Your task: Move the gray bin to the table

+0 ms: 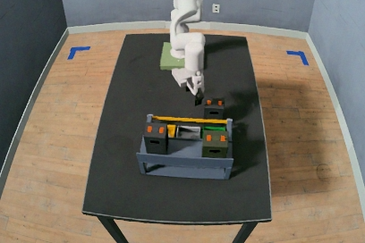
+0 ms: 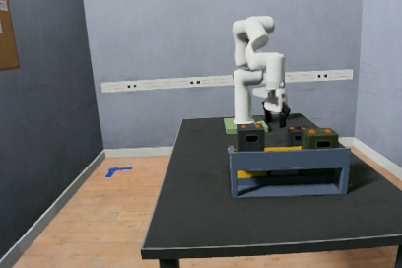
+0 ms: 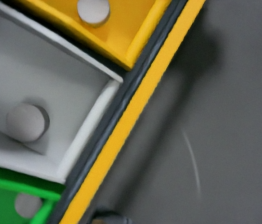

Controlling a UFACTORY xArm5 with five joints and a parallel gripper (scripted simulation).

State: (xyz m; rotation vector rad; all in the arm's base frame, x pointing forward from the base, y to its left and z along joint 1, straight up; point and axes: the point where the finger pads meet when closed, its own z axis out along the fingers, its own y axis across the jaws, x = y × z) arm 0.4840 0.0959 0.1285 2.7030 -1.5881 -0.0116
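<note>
Right now my hand is 10 cm above the yellow bar, 6 cm short of it and 1 cm to the left of it. From my hand the other things lie so: blue-gray shelf 19 cm ahead, 9 cm below, 1 cm to the right; then green bin 16 cm ahead, 12 cm below, 10 cm to the left; then gray open bin 16 cm ahead, 12 cm below, 1 cm to the right.
</note>
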